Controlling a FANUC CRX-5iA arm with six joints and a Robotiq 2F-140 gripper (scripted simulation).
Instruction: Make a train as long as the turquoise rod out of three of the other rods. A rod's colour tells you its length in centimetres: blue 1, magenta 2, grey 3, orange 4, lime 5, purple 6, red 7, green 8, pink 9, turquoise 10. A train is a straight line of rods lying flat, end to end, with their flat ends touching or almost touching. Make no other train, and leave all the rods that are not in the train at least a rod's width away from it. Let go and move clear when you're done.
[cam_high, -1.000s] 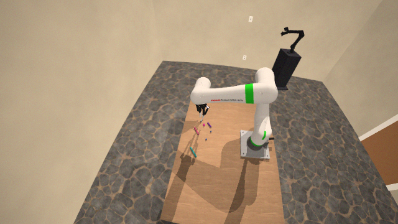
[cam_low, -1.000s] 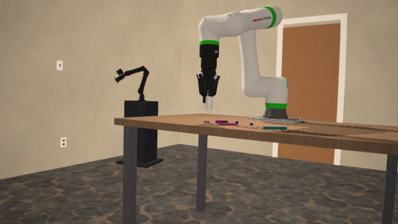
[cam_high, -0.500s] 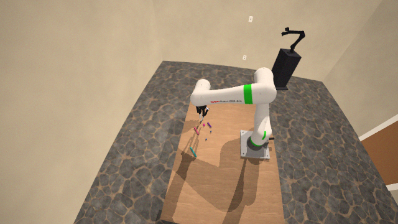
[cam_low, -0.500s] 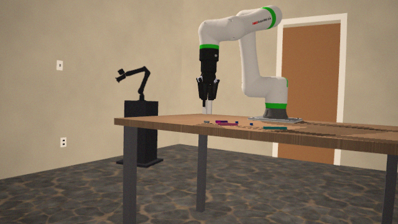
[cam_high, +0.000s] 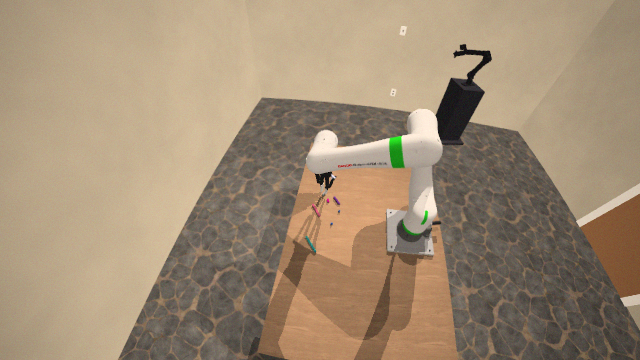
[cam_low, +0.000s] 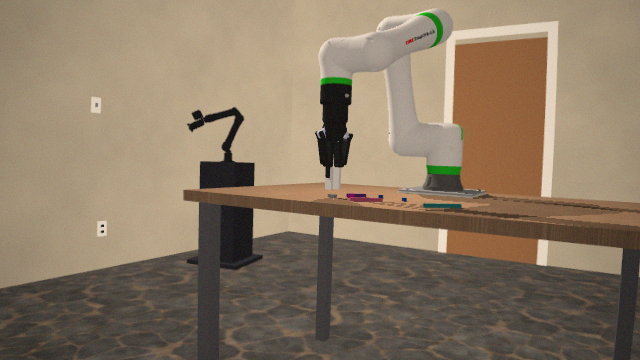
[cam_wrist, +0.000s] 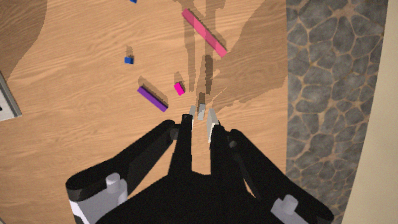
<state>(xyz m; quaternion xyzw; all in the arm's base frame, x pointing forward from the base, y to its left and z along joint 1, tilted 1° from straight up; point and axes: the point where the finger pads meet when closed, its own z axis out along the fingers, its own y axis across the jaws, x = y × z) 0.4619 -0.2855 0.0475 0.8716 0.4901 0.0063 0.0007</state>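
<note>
Now: the grey rod 50 mm below my hand. Round my hand: pink rod: 120 mm to the left, 50 mm below, 50 mm ahead; then magenta rod: 50 mm to the left, 50 mm below, 20 mm behind; then purple rod: 70 mm behind, 50 mm to the left, 50 mm below.
</note>
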